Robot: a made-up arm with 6 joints. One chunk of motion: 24 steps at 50 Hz.
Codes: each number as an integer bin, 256 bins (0 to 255) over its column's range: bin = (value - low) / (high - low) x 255, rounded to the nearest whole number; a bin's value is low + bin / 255 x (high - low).
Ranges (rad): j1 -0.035..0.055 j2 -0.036..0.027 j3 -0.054..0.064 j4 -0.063..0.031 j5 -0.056..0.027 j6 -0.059..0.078
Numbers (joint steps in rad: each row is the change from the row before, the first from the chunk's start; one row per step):
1: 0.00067 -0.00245 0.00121 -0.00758 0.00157 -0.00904
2: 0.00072 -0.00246 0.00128 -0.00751 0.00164 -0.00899
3: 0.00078 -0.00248 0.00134 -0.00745 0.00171 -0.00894
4: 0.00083 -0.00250 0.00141 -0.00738 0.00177 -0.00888
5: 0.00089 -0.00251 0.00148 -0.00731 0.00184 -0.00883
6: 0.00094 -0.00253 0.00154 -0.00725 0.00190 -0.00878
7: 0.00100 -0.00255 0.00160 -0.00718 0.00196 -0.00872
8: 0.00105 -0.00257 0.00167 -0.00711 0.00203 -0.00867
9: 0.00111 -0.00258 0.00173 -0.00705 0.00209 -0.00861
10: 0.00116 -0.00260 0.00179 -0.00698 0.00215 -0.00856
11: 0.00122 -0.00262 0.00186 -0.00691 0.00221 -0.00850
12: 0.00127 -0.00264 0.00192 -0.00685 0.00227 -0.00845
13: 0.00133 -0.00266 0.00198 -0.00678 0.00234 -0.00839
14: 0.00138 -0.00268 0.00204 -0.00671 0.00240 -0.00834
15: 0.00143 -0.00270 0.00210 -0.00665 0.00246 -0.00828
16: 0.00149 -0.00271 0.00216 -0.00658 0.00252 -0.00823
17: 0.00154 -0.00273 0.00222 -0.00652 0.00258 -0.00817
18: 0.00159 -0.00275 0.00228 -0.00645 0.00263 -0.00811
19: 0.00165 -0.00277 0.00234 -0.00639 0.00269 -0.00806
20: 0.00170 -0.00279 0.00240 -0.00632 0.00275 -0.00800
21: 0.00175 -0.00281 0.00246 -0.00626 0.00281 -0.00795
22: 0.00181 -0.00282 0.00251 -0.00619 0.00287 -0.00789
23: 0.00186 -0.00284 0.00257 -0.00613 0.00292 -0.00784
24: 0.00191 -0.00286 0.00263 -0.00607 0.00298 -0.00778
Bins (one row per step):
1: 101 136 119 150 177 93
2: 101 136 119 151 177 93
3: 101 136 120 151 177 93
4: 102 136 120 151 177 93
5: 102 136 120 151 178 93
6: 102 135 120 151 178 93
7: 102 135 120 151 178 94
8: 102 135 120 152 178 94
9: 102 135 120 152 178 94
10: 102 135 121 152 179 94
11: 103 135 121 152 179 94
12: 103 135 121 152 179 94
13: 103 135 121 153 179 94
14: 103 135 121 153 179 94
15: 103 135 121 153 180 94
16: 103 135 121 153 180 94
17: 104 135 121 153 180 95
18: 104 135 122 153 180 95
19: 104 135 122 154 180 95
20: 104 134 122 154 180 95
21: 104 134 122 154 181 95
22: 104 134 122 154 181 95
23: 104 134 122 154 181 95
24: 105 134 122 154 181 95

